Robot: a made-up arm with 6 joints.
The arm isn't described. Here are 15 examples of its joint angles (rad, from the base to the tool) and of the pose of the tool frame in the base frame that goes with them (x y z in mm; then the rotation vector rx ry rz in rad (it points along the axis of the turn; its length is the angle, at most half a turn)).
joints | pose
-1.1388 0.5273 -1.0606 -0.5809 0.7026 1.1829 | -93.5 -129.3 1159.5 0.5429 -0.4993 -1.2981
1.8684 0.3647 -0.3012 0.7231 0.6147 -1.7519 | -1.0 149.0 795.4 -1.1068 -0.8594 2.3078
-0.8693 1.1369 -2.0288 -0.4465 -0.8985 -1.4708 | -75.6 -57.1 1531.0 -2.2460 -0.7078 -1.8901
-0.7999 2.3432 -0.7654 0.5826 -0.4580 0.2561 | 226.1 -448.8 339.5 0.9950 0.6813 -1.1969
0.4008 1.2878 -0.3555 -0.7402 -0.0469 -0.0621 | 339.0 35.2 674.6 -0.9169 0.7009 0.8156
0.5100 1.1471 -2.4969 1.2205 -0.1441 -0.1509 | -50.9 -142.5 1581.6 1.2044 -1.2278 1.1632
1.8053 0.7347 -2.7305 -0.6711 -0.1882 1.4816 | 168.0 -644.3 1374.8 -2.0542 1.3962 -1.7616
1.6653 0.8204 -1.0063 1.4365 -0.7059 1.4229 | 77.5 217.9 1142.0 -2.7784 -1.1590 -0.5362
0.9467 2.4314 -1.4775 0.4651 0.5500 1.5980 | 445.6 562.6 444.2 1.1036 1.6077 -0.4966
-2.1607 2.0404 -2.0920 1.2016 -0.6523 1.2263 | -568.8 -620.9 1118.1 0.1611 -2.5574 -0.6554
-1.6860 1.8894 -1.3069 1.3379 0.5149 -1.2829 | -153.2 -706.4 738.0 0.6203 0.3172 -1.0075
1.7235 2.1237 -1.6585 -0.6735 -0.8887 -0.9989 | -115.8 798.9 923.2 -0.6978 -1.7653 1.4186
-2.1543 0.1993 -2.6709 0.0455 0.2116 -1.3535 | 399.0 818.7 969.8 1.9524 0.2360 1.5143
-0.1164 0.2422 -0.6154 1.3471 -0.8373 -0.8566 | -13.5 -188.9 971.8 0.5222 -0.8158 -0.6300
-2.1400 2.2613 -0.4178 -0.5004 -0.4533 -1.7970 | -283.5 -325.8 362.7 -0.2703 1.5884 -0.0132
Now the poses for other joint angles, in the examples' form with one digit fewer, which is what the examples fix.
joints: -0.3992 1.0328 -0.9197 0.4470 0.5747 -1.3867
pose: 279 -258 990 -0.808 0.656 0.221
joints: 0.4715 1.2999 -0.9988 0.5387 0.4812 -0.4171
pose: 425 112 913 -0.019 0.715 0.797
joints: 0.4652 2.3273 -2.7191 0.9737 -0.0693 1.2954
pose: 758 291 1197 2.281 0.057 0.923
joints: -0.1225 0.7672 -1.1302 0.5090 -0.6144 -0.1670
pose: 119 -176 1243 0.226 -1.005 -0.135
